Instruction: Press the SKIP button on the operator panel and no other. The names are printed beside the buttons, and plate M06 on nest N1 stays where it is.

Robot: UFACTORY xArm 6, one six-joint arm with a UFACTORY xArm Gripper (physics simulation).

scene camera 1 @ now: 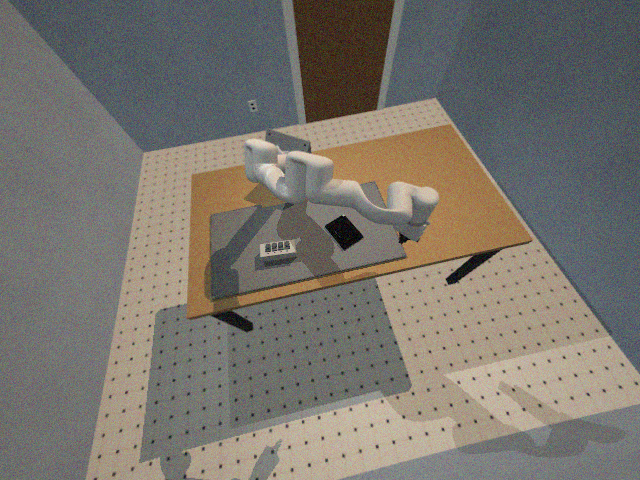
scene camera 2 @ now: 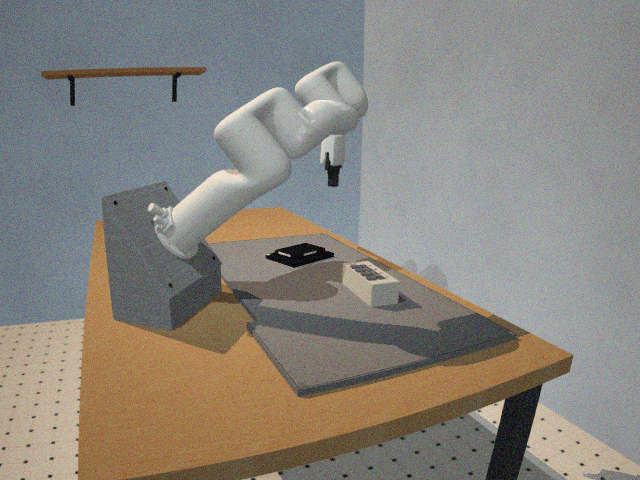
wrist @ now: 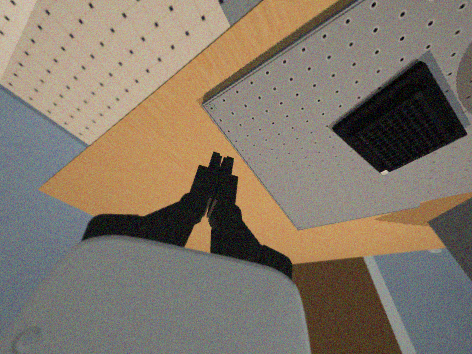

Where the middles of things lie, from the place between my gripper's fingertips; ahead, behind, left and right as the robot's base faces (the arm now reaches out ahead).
Right now my hand is 250 mm past the black plate M06 (wrist: 407, 128), 100 mm to the left of it and 160 mm above it. From my hand the other things lie so: operator panel (scene camera 2: 385, 290): 350 mm behind, 420 mm to the right, 150 mm below.
